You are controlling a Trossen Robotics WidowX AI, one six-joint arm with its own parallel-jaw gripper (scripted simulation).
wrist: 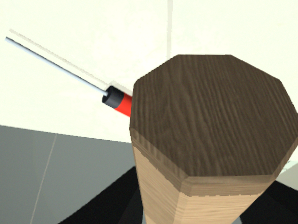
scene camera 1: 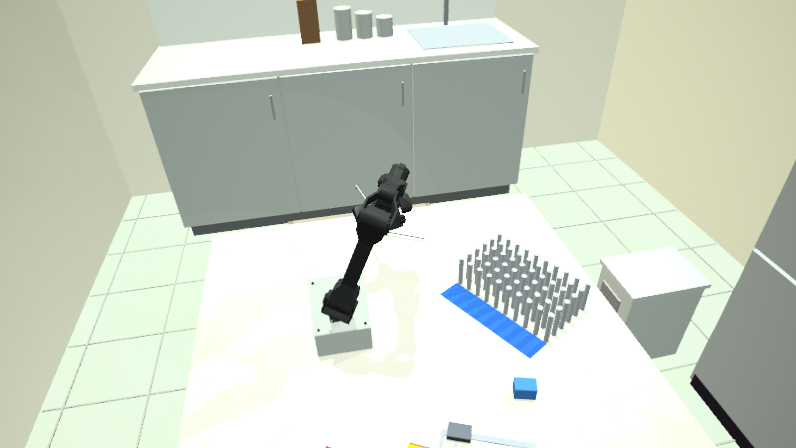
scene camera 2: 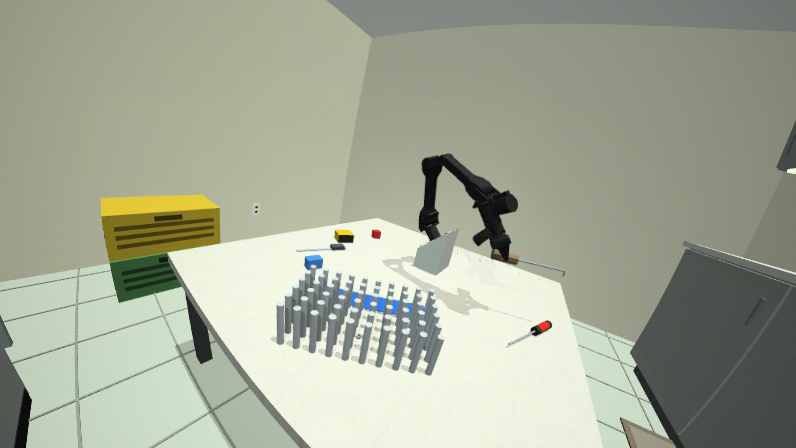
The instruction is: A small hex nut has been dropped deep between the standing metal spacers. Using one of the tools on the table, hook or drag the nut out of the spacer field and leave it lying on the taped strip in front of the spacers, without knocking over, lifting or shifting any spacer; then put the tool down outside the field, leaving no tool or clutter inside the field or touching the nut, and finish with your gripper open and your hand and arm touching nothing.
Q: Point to a red-handled screwdriver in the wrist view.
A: At 114,97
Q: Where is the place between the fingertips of my gripper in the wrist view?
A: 188,176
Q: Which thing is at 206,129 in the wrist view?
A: A wooden-handled hook tool.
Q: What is my gripper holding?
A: A wooden-handled hook tool.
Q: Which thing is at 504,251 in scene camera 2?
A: My gripper.
